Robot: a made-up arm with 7 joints.
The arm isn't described. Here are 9 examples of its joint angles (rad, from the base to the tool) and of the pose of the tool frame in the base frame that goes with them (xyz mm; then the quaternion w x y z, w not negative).
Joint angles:
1: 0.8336 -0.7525 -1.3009 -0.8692 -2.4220 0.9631 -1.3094
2: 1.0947 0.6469 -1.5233 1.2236 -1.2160 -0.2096 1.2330
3: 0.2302 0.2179 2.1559 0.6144 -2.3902 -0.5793 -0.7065
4: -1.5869 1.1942 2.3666 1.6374 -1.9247 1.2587 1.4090
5: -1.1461 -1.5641 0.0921 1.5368 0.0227 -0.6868 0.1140
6: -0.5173 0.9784 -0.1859 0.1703 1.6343 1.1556 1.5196
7: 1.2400 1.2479 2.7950 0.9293 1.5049 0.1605 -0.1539
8: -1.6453 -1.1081 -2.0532 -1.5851 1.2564 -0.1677 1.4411
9: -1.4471 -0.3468 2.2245 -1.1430 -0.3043 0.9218 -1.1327
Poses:
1: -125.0 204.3 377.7 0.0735 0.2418 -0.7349 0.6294
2: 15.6 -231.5 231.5 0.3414 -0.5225 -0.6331 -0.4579
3: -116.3 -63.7 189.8 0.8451 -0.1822 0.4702 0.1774
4: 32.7 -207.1 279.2 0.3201 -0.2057 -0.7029 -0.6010
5: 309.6 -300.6 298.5 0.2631 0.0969 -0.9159 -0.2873
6: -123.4 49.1 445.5 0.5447 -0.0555 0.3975 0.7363
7: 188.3 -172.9 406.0 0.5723 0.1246 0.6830 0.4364
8: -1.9 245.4 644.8 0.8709 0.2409 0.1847 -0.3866
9: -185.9 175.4 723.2 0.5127 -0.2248 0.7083 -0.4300
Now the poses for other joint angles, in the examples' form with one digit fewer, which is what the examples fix.
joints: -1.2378 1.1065 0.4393 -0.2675 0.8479 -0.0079 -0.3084
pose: -306 298 394 0.619 -0.464 0.155 -0.614
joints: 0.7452 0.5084 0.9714 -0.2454 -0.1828 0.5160 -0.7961
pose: -382 236 311 0.726 0.574 0.328 -0.190
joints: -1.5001 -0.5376 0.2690 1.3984 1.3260 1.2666 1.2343
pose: -40 -128 538 0.260 0.588 0.094 0.760
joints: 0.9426 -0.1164 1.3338 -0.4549 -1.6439 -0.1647 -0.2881
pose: -275 -81 174 0.494 0.288 0.696 0.435
